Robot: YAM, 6 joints.
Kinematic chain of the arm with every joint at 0, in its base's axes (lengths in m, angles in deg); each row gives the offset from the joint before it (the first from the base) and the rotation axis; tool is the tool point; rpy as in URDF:
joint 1: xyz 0 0 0.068 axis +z
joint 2: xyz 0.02 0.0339 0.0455 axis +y
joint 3: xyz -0.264 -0.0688 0 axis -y
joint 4: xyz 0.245 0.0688 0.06 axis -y
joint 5: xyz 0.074 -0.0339 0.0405 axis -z
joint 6: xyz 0.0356 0 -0.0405 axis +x
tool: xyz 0 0 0 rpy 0 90 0
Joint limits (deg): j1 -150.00..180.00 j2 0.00..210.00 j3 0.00..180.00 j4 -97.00..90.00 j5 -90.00..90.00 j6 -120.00..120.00
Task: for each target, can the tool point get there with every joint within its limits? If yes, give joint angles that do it. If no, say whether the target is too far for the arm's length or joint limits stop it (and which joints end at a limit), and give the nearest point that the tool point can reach.
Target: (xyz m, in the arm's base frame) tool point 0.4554 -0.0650 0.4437
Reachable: yes | joints -7.73 115.39 130.30 -30.43 5.05 -3.19
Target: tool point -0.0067 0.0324 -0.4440
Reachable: no: joint limits stop it (at a limit: joint 2) | nearest point -0.0172 0.0834 -0.3413 | short by 0.115 m
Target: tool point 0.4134 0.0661 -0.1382
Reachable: yes | joints 13.17 166.55 91.03 -1.16 56.96 79.02
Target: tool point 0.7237 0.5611 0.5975
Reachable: no: too far | nearest point 0.4509 0.3496 0.4110 | short by 0.392 m
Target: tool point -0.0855 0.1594 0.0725
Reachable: yes | joints 126.00 95.88 27.77 -30.46 43.64 -59.26
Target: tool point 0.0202 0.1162 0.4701
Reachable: yes | joints 66.13 50.51 83.67 -52.39 -53.19 -43.44
